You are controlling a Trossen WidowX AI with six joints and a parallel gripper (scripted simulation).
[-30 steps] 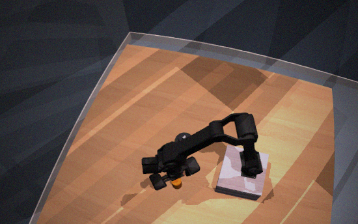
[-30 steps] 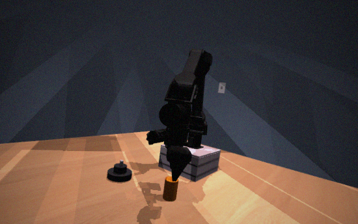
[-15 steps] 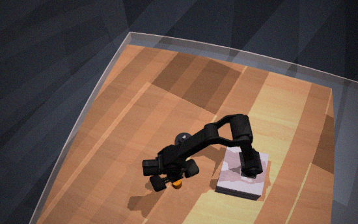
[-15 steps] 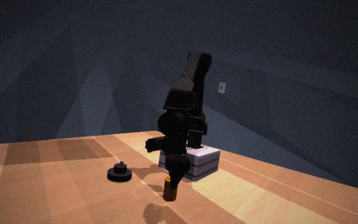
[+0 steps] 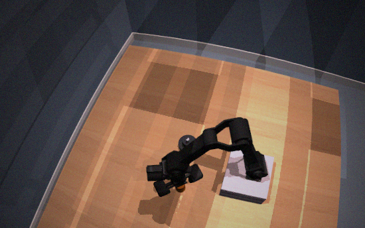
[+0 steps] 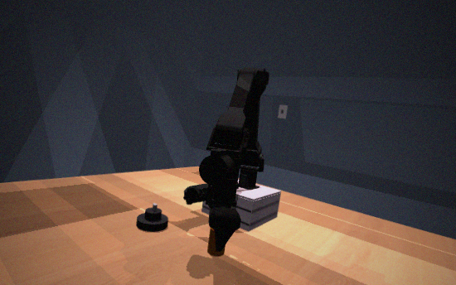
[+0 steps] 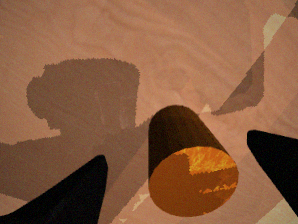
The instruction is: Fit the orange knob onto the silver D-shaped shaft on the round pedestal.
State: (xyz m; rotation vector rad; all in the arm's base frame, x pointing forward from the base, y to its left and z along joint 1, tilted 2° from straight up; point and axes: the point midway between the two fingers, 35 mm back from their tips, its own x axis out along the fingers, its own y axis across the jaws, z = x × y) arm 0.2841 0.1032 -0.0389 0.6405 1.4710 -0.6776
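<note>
My gripper tip is now 2 cm below the orange knob. Also, from my gripper tip: round pedestal: 21 cm to the right, 2 cm ahead.
</note>
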